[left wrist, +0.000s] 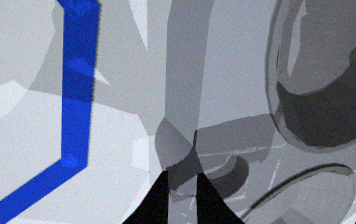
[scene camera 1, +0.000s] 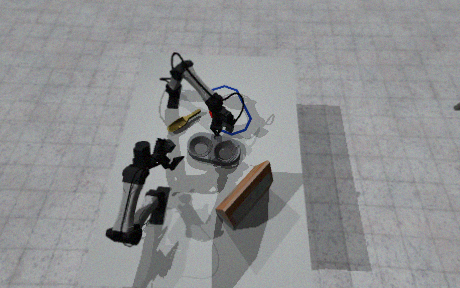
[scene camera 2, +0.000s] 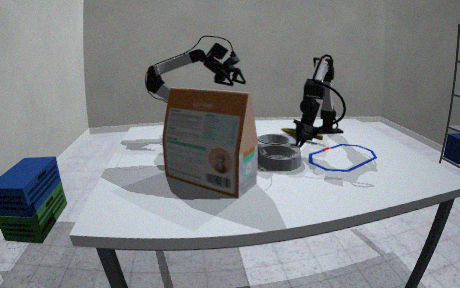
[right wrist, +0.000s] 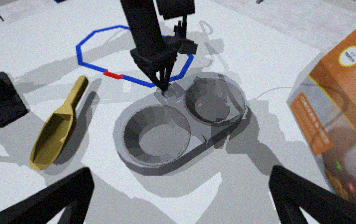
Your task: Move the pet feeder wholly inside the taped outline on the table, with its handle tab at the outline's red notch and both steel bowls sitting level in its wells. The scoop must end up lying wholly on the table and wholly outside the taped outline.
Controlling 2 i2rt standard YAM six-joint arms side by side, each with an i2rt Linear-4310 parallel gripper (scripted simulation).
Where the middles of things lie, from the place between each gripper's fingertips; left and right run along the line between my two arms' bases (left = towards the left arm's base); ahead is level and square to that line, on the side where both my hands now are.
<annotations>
I see my left gripper 2 cm past the grey pet feeder (scene camera 2: pixel 290 163), 8 cm to the left of it and 3 cm above it. From my left hand the other things lie so: yellow scoop (right wrist: pixel 60 125) (22 cm behind, 9 cm to the left, 3 cm below); food bag (scene camera 2: pixel 209 139) (16 cm ahead, 39 cm to the right, 10 cm above).
My right hand is 27 cm above the grey pet feeder, 16 cm short of it and 14 cm to the right of it. Also, from my right hand: yellow scoop: 32 cm to the left, 26 cm below, 5 cm behind; then food bag: 33 cm ahead, 17 cm to the right, 14 cm below.
</annotations>
